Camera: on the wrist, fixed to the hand. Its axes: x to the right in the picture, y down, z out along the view.
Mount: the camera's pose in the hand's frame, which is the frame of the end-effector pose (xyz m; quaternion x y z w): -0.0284 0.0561 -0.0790 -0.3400 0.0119 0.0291 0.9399
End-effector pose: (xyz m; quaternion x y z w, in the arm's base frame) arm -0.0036 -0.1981 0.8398 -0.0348 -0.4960 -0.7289 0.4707
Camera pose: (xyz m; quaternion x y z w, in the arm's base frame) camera 0.0855 -0.2429 0.8239 -0.1985 -0.2117 -0.8404 0.4577
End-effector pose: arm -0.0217 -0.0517 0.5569 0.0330 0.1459 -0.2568 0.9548
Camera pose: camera -0.0378 0.0214 0.4892 -0.2863 0.2348 -0.1636 0.9144
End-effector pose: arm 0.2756 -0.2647 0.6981 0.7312 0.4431 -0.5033 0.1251
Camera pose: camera 0.3656 -0.2622 0.7439 0.6636 0.5678 -0.3101 0.3756
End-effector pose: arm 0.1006 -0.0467 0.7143 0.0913 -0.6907 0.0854 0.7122
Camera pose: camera 0.1623 0.0274 0.6843 -0.1775 -0.6724 -0.1328 0.7062
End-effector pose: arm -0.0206 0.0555 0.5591 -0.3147 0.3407 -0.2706 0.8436
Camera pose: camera -0.0835 0.0839 0.4854 -0.5695 0.4314 -0.1177 0.6897
